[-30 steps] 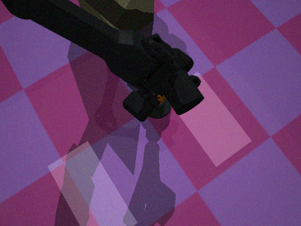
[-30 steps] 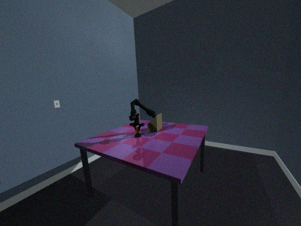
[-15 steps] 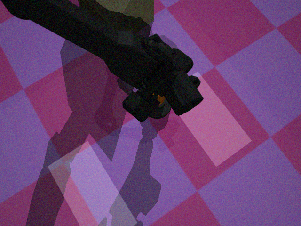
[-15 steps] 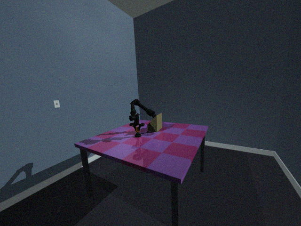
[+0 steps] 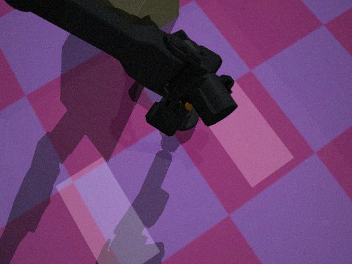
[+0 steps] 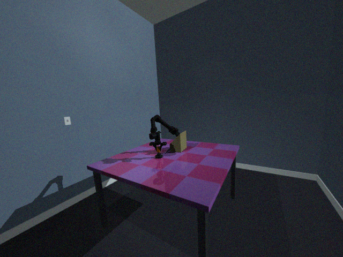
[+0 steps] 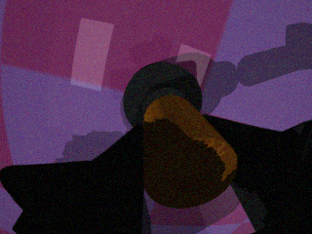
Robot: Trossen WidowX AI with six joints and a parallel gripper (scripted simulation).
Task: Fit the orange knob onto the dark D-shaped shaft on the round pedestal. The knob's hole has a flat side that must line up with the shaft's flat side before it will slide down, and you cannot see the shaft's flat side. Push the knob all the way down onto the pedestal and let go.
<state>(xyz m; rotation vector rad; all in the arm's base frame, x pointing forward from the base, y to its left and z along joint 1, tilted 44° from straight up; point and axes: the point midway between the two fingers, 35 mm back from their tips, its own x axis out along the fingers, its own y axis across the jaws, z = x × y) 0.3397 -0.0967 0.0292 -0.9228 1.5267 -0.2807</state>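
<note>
The orange knob is 20 mm above my gripper tip. Also, from my gripper tip: dark round pedestal 40 mm below.
</note>
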